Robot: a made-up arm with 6 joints. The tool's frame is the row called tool.
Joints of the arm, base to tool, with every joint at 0 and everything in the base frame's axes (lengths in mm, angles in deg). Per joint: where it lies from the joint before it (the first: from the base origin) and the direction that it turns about. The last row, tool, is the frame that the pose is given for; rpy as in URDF.
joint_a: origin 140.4 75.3 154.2 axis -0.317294 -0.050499 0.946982
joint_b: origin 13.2 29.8 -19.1 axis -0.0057 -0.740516 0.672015
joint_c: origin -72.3 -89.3 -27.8 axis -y
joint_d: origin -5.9 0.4 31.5 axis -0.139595 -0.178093 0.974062
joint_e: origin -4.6 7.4 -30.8 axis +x
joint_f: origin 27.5 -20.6 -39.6 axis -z
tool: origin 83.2 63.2 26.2 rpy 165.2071 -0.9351 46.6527
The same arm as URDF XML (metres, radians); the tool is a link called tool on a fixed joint. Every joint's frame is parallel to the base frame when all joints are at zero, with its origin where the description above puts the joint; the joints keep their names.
<robot name="arm">
<joint name="tool_fixed" type="fixed"><parent link="link6"/><child link="tool"/><origin xyz="0.0832 0.0632 0.0262" rpy="2.8834 -0.0163 0.8142"/></joint>
<joint name="joint_f" type="continuous"><parent link="link5"/><child link="link6"/><origin xyz="0.0275 -0.0206 -0.0396" rpy="0 0 0"/><axis xyz="0 0 -1"/></joint>
<joint name="joint_e" type="continuous"><parent link="link4"/><child link="link5"/><origin xyz="-0.0046 0.0074 -0.0308" rpy="0 0 0"/><axis xyz="1 0 0"/></joint>
<joint name="joint_d" type="continuous"><parent link="link3"/><child link="link4"/><origin xyz="-0.0059 0.0004 0.0315" rpy="0 0 0"/><axis xyz="-0.139595 -0.178093 0.974062"/></joint>
<joint name="joint_c" type="continuous"><parent link="link2"/><child link="link3"/><origin xyz="-0.0723 -0.0893 -0.0278" rpy="0 0 0"/><axis xyz="0 -1 0"/></joint>
<joint name="joint_b" type="continuous"><parent link="link1"/><child link="link2"/><origin xyz="0.0132 0.0298 -0.0191" rpy="0 0 0"/><axis xyz="-0.0057 -0.740516 0.672015"/></joint>
<joint name="joint_a" type="continuous"><parent link="base_link"/><child link="link1"/><origin xyz="0.1404 0.0753 0.1542" rpy="0 0 0"/><axis xyz="-0.317294 -0.050499 0.946982"/></joint>
<link name="base_link"/>
<link name="link1"/>
<link name="link2"/>
<link name="link3"/>
<link name="link4"/>
<link name="link5"/>
<link name="link6"/>
<link name="tool"/>
</robot>

